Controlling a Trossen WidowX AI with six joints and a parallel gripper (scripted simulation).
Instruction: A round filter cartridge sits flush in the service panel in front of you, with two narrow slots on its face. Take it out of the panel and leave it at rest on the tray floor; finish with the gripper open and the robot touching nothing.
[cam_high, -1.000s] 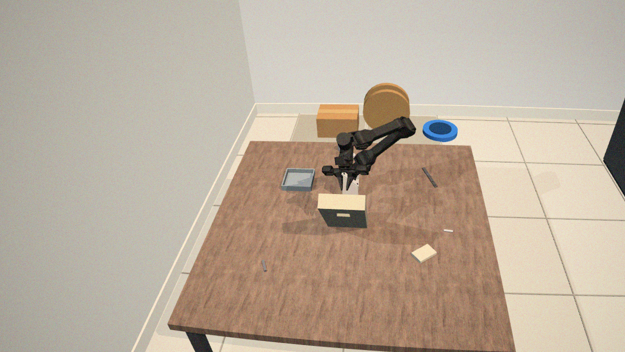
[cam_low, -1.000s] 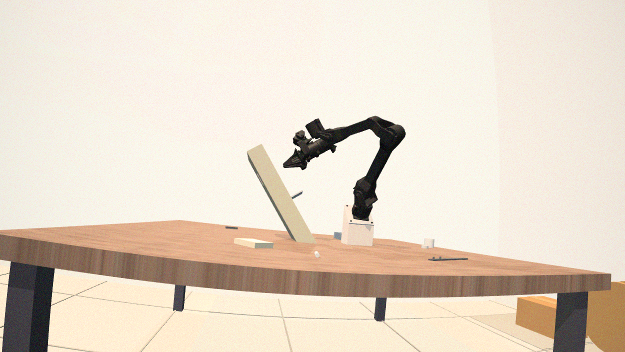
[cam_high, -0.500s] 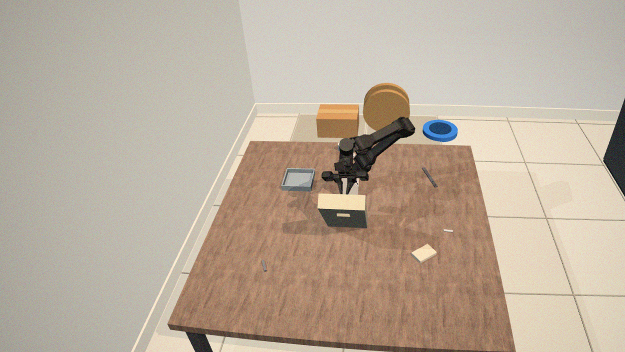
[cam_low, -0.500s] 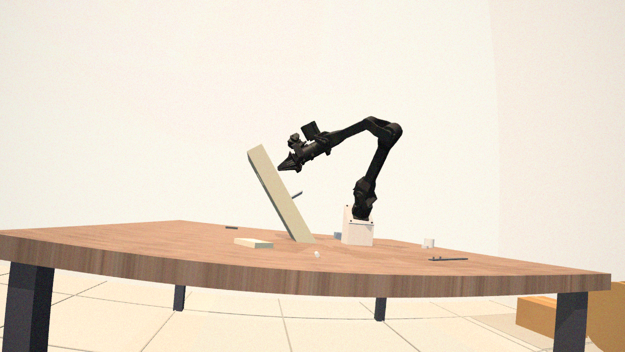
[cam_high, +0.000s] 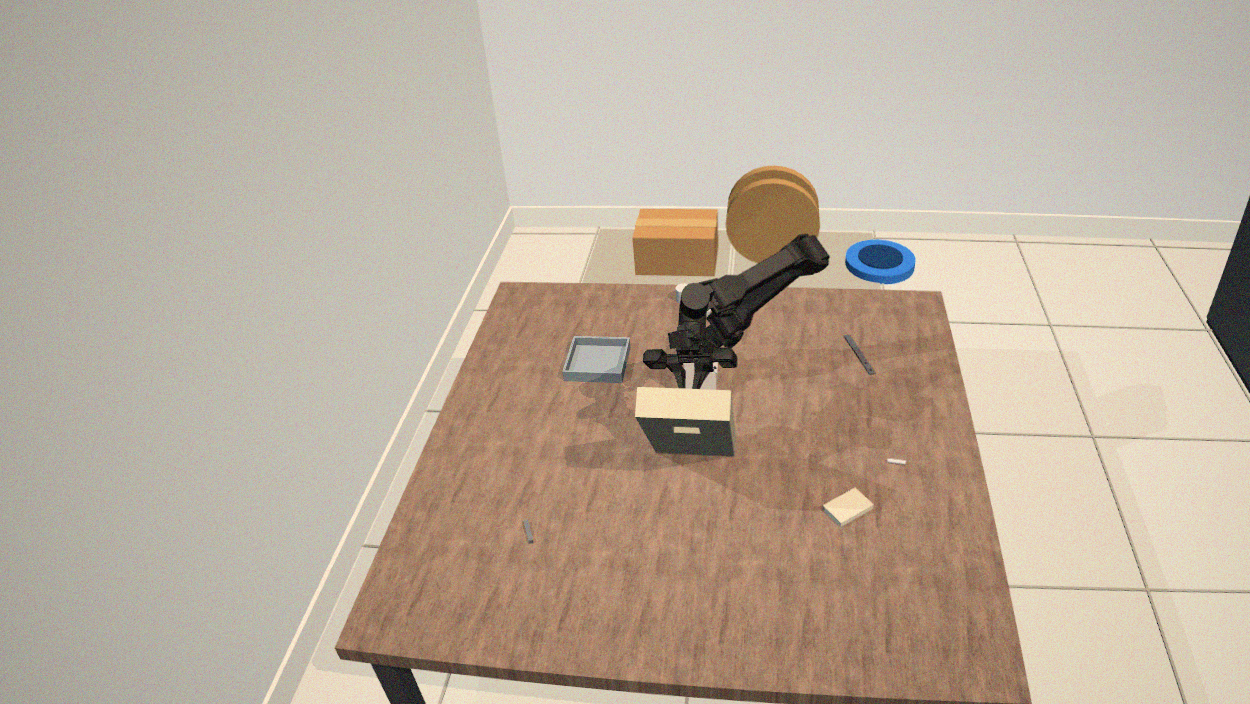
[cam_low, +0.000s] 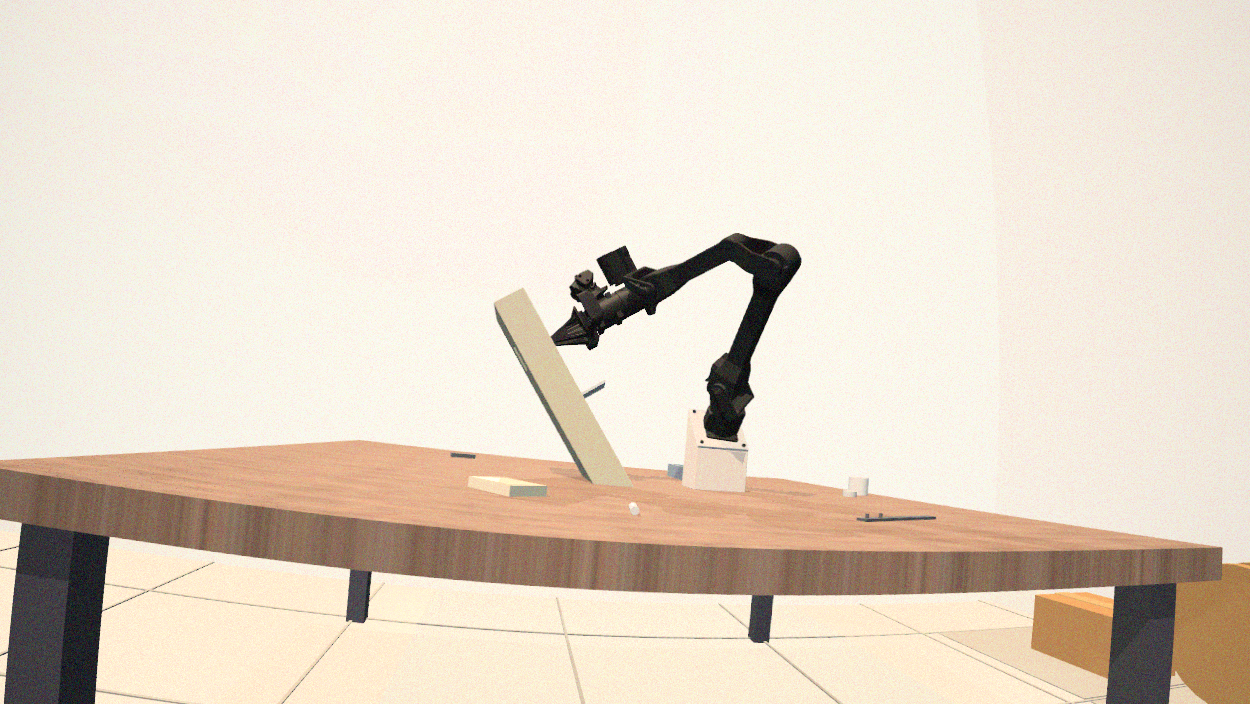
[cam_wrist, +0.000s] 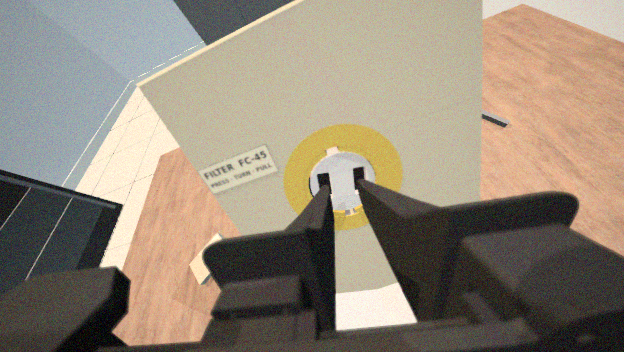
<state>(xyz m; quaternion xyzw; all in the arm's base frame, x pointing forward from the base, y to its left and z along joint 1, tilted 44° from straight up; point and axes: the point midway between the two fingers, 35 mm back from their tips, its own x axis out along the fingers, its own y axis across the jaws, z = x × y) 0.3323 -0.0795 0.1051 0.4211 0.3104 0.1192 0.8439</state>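
Right now the filter cartridge is 2 cm ahead of my gripper tip and 1 cm below it. Round my gripper tip: beige service panel 9 cm below, 3 cm behind; then beige block 34 cm to the left, 24 cm below, 3 cm ahead; then small white peg 45 cm to the left, 25 cm below, 12 cm behind.
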